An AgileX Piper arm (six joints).
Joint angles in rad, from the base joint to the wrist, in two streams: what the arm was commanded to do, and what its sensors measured. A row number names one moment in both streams.
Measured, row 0:
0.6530 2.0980 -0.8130 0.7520 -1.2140 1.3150
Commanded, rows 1 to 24:
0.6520 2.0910 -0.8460 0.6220 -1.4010 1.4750
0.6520 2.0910 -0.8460 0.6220 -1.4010 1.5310
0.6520 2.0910 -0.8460 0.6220 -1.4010 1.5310
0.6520 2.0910 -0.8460 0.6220 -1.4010 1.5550
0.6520 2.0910 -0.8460 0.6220 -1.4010 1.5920
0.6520 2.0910 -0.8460 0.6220 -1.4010 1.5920
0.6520 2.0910 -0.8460 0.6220 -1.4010 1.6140
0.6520 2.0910 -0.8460 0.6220 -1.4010 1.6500
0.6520 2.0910 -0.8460 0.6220 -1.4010 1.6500
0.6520 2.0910 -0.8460 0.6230 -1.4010 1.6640
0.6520 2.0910 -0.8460 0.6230 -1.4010 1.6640
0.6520 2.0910 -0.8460 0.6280 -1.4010 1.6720
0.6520 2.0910 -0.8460 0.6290 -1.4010 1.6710
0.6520 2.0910 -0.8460 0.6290 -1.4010 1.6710
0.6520 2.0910 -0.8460 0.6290 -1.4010 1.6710
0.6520 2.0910 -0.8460 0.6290 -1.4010 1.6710
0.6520 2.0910 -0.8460 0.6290 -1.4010 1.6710
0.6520 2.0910 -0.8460 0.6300 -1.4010 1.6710
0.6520 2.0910 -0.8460 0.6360 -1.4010 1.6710
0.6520 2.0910 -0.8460 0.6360 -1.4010 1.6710
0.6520 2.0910 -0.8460 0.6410 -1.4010 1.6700
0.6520 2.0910 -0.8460 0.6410 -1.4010 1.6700
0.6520 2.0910 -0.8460 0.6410 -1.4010 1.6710
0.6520 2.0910 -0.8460 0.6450 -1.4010 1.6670
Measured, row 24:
0.6530 2.0980 -0.8130 0.7590 -1.2120 1.6680
